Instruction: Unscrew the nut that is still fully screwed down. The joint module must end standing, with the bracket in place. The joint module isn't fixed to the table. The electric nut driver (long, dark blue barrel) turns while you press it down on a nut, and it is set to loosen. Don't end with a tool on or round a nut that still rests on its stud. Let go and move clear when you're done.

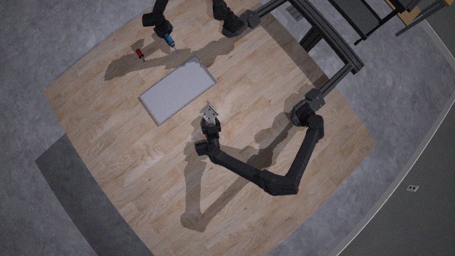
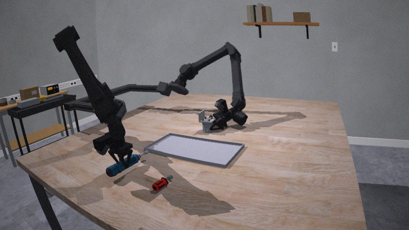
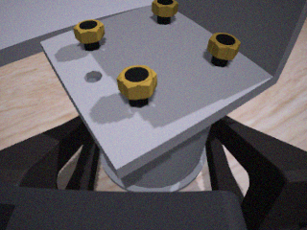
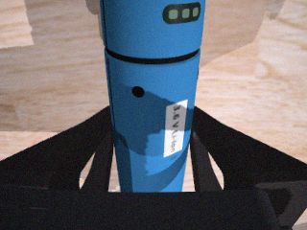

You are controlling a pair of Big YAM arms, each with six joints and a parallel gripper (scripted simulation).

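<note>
The joint module lies 10 mm above my left hand. The rest, counted from my left hand: shallow grey tray (50 mm ahead, 240 mm to the right, 20 mm below); grey bracket plate (50 mm above); nut (10 mm ahead, 20 mm to the left, 50 mm above).
</note>
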